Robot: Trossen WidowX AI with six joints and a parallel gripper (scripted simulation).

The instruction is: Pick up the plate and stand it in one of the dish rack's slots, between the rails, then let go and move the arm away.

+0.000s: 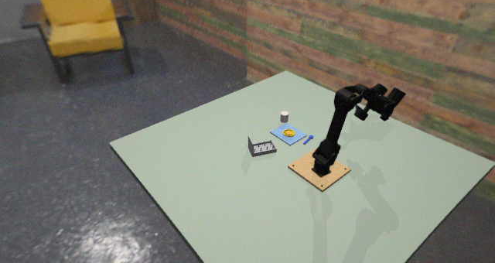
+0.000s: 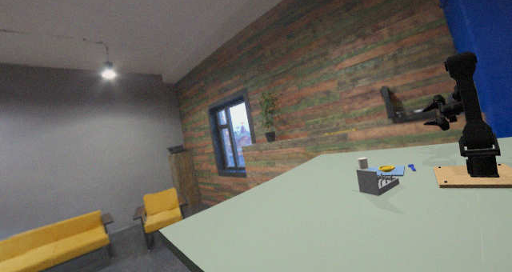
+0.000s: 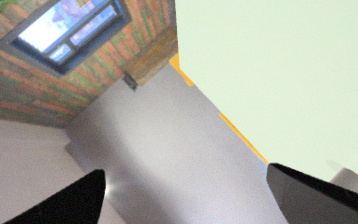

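Now: gripper tip 13 cm short of the yellow plate, 34 cm to the right of it and 17 cm above it. The rest, counted from my gripper tip: blue spoon: 4 cm ahead, 27 cm to the left, 18 cm below; light blue mat: 14 cm ahead, 34 cm to the left, 19 cm below; white cup: 25 cm ahead, 28 cm to the left, 16 cm below.
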